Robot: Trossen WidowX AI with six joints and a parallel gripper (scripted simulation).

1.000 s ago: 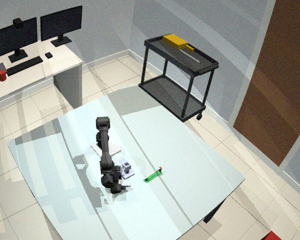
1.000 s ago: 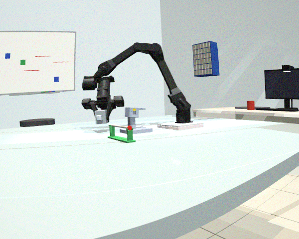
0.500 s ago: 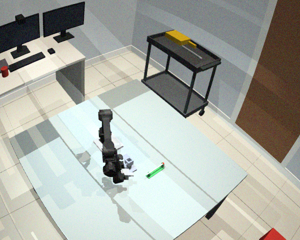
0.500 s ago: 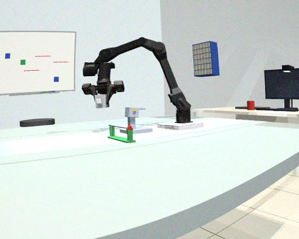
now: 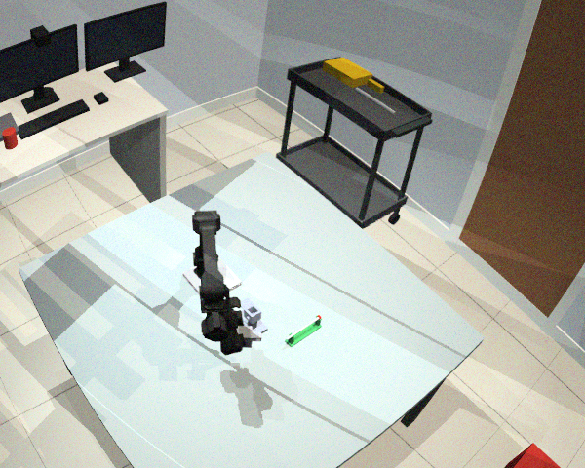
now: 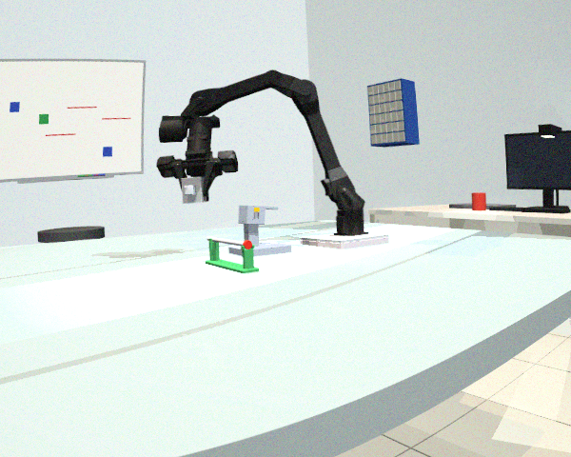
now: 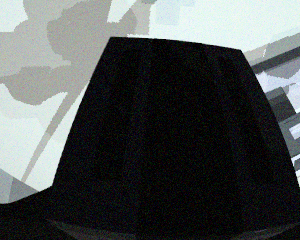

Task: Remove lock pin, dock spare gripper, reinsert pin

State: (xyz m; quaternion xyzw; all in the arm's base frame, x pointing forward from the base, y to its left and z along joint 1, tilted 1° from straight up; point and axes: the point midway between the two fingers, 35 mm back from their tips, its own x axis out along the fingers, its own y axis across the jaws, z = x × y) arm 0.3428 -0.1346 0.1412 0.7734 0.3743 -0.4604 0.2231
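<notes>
Now: gripper tip 110 mm to the right of the grey mount, 90 mm past it and 70 mm above it. Also, from my gripper tip: spare gripper: 10 mm above; green cradle: 230 mm to the left, 100 mm below, 40 mm ahead.
</notes>
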